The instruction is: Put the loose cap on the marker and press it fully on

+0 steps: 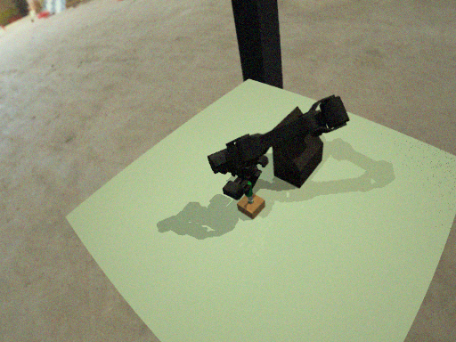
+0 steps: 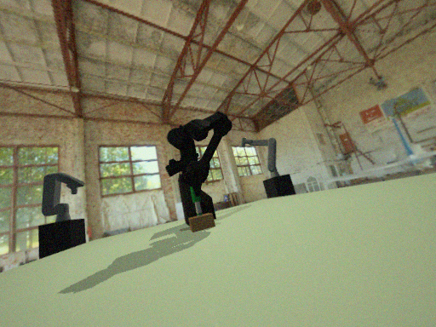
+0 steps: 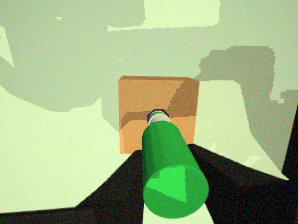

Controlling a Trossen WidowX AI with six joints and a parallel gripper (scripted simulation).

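Now: the marker 30 mm below my gripper tip. Also, from my gripper tip: green cap 10 mm above; then holder block 80 mm below.
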